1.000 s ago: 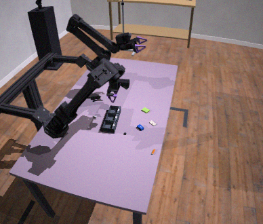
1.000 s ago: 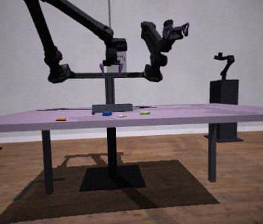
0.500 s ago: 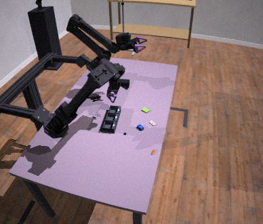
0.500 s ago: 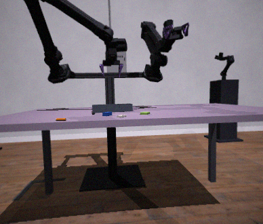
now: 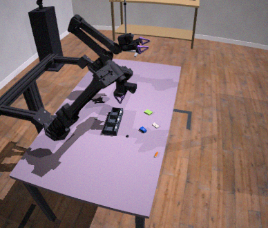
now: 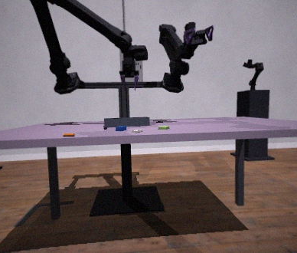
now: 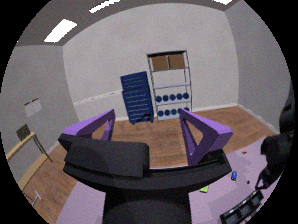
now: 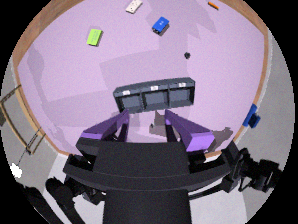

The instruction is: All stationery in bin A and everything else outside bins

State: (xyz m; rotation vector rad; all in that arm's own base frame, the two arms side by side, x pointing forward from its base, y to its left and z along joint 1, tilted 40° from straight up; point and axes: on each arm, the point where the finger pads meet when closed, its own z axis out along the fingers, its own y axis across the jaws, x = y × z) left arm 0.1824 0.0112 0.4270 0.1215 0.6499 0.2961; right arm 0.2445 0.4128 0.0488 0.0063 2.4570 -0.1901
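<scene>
The green item is 17 cm ahead of my right hand, 14 cm to the left of it and 20 cm below it. Also, from my right hand: dark bin 6 cm behind, 2 cm to the right, 18 cm below; then black item 7 cm ahead, 13 cm to the right, 20 cm below; then blue item 16 cm ahead, 5 cm to the right, 19 cm below.
</scene>
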